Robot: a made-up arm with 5 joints.
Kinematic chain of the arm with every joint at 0, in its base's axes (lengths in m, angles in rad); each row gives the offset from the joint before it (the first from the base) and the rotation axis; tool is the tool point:
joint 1: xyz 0 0 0.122 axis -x
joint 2: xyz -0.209 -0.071 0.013 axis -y
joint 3: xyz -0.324 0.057 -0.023 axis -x
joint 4: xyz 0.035 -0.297 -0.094 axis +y
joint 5: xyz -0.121 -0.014 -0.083 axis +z
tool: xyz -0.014 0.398 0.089
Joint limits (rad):
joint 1: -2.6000..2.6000
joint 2: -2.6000..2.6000
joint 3: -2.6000..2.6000
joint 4: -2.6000..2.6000
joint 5: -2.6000..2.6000
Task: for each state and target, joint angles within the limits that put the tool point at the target. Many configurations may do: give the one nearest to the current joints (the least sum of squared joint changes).
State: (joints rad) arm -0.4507 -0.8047 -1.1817 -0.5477 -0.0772
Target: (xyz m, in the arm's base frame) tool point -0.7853 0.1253 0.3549
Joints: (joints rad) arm -0.4111 -0.4793 -0.9967 -0.4978 0.5137
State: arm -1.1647 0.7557 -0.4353 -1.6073 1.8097
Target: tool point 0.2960 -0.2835 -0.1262
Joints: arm -0.6911 1.3714 -0.0718 -2.3825 1.7505
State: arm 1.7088 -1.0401 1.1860 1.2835 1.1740
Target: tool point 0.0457 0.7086 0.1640
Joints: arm 1.4281 -1.2740 0.9644 0.9402 1.6192
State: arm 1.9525 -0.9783 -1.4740 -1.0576 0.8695
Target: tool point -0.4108 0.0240 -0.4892
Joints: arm 2.1893 -1.1225 -1.6630 -1.2863 0.8153
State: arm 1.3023 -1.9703 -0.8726 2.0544 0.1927
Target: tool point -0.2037 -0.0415 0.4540
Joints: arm 1.1780 -1.8660 -1.2829 2.0594 0.9225
